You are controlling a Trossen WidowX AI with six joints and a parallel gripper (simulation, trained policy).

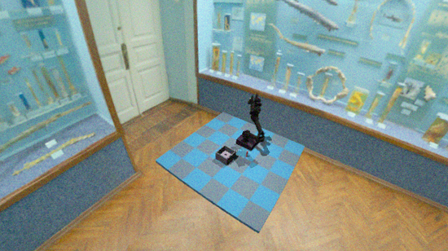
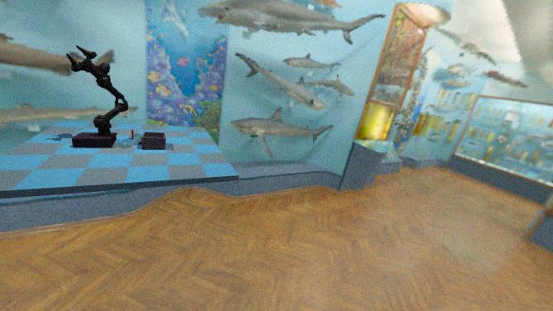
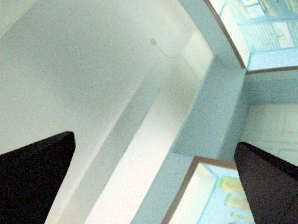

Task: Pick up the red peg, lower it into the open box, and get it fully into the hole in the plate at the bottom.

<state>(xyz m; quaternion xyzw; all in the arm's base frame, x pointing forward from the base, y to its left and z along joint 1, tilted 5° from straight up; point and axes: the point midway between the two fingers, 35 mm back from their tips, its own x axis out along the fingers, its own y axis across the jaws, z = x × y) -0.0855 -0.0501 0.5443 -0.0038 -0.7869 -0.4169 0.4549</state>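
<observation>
Right now my gripper tip is 290 mm short of the red peg, 150 mm to the right of it and 590 mm above it. From my gripper tip the other things lie so: dark box: 460 mm ahead, 20 mm to the right, 600 mm below.
</observation>
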